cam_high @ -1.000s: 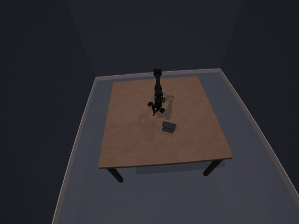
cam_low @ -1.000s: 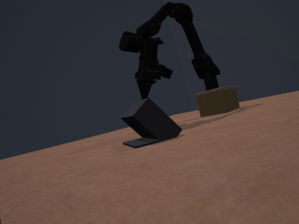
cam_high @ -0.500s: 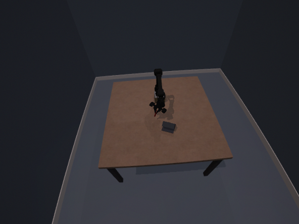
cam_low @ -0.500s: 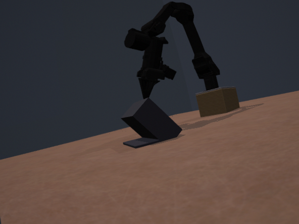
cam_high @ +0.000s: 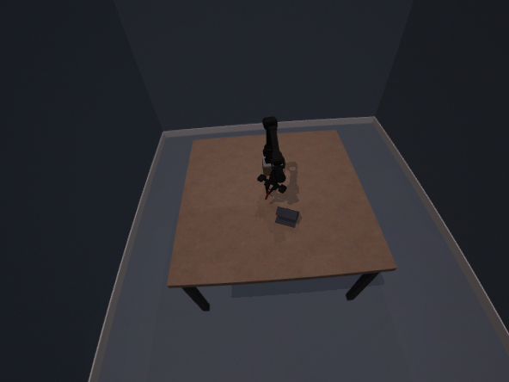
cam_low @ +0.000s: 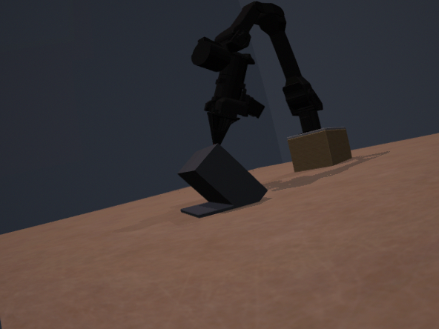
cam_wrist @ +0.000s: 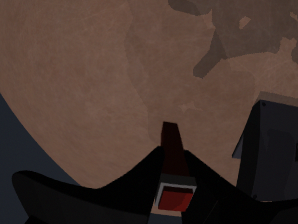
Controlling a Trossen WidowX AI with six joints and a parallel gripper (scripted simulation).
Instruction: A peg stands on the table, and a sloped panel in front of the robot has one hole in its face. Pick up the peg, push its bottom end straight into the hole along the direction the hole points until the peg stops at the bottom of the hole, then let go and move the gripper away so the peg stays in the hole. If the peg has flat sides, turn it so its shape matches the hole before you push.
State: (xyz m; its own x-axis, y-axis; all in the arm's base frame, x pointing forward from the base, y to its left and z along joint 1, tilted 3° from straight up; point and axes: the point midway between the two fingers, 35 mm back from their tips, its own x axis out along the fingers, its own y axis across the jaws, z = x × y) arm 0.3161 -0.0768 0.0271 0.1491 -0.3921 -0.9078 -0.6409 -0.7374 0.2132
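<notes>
Now: the sloped panel 13 cm ahead of my gripper tip, 10 cm to the left of it and 7 cm below it. From my gripper tip the other things lie so: peg 1 cm to the left, 1 cm above.
</notes>
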